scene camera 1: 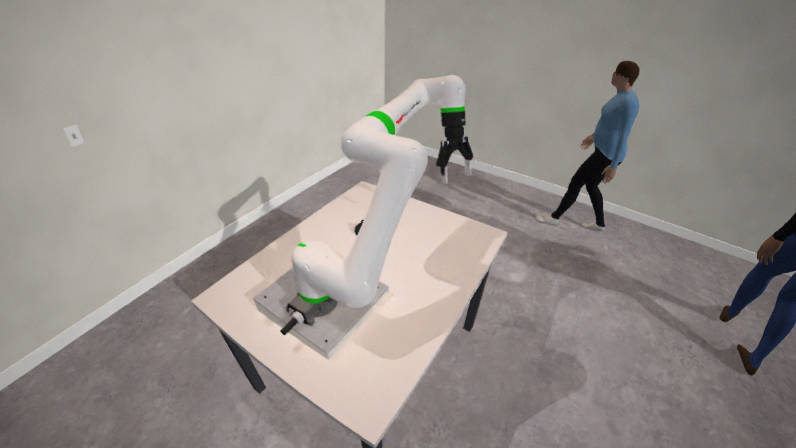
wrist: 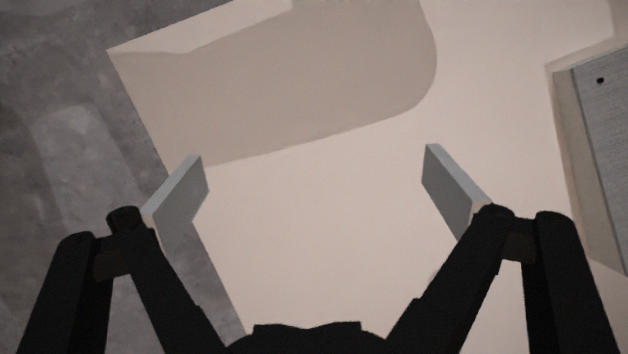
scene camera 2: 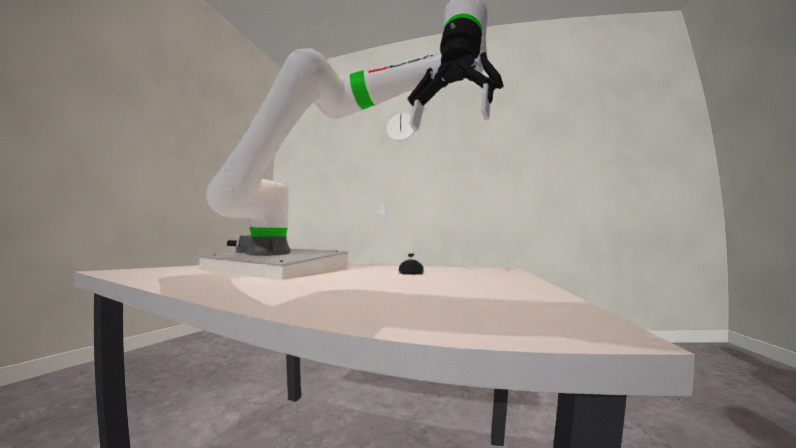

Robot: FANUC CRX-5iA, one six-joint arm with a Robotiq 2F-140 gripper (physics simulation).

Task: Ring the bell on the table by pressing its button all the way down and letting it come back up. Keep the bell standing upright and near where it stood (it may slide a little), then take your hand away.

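Places are measured from the arm's base along level axes (x right, y ahead, z up), in centimetres.
Pixels of known places: gripper, between the fingertips: [scene camera 1: 456,179] [wrist: 312,168] [scene camera 2: 446,121]; arm's base, origin of its link: [scene camera 1: 316,300] [scene camera 2: 268,253].
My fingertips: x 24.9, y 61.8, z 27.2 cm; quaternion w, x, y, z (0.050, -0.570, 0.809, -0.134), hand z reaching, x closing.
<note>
Ahead of a thing's pixels: the offset from my fingertips to its middle.
A small black bell {dx -37.3, dy -14.2, dz -29.5 cm} [scene camera 1: 358,227] [scene camera 2: 411,267] stands upright on the table [scene camera 1: 334,392] [scene camera 2: 389,353] [wrist: 320,250]. Its button {dx -37.3, dy -14.2, dz -26.7 cm} [scene camera 2: 411,254] sticks up from the top of the dome in scene camera 2. In scene camera 1 the bell is partly hidden behind the arm. The bell cannot be made out in the wrist view. My gripper [scene camera 1: 456,176] [scene camera 2: 450,121] [wrist: 312,168] is wide open and empty, its fingers pointing down. It hangs high above the table's level, well above and apart from the bell.
The arm's grey base plate [scene camera 1: 328,342] [scene camera 2: 284,269] [wrist: 607,125] lies on the table, beside the bell in scene camera 2. A person in a blue top [scene camera 1: 618,125] stands beyond the table. The legs of another person [scene camera 1: 771,289] show at the right edge.
</note>
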